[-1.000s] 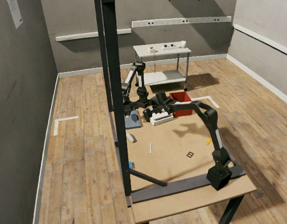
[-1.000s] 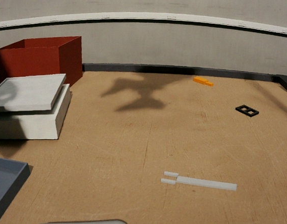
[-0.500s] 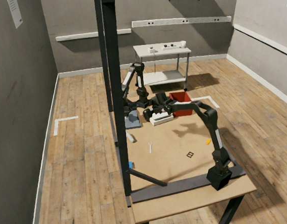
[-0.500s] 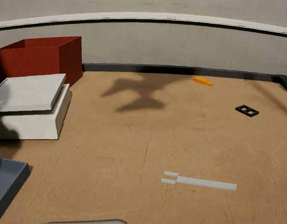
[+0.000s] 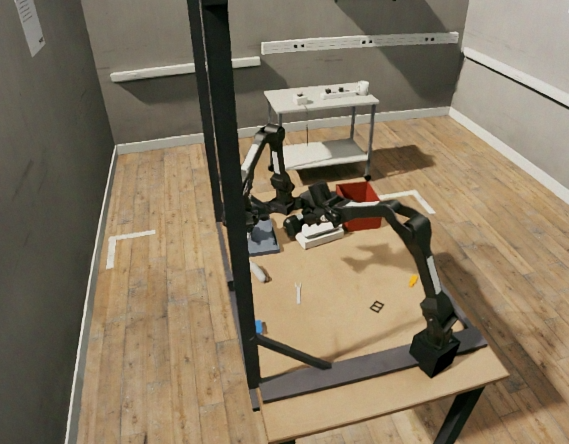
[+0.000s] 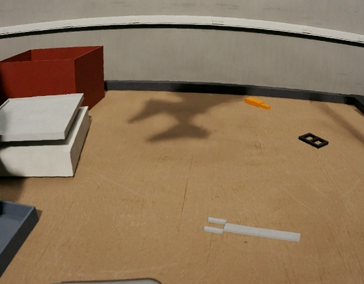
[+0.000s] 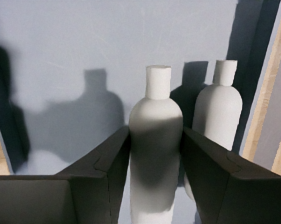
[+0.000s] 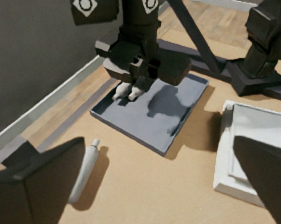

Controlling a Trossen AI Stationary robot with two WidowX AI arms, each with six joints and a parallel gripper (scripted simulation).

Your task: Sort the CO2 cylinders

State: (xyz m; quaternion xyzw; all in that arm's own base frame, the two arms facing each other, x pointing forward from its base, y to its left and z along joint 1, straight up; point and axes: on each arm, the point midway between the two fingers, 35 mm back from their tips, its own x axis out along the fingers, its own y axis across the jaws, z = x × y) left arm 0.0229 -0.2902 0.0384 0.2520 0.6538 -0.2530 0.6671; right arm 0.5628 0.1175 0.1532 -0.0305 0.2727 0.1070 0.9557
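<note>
Right now the blue-grey tray is 30 mm ahead of my left hand, 10 mm to the left of it and 70 mm below it. Round my left hand: scale 270 mm ahead, 80 mm to the right, 40 mm below; then blue block 170 mm behind, 440 mm to the right, 70 mm below; then red scrap bin 500 mm ahead, 80 mm to the right, 50 mm below.
</note>
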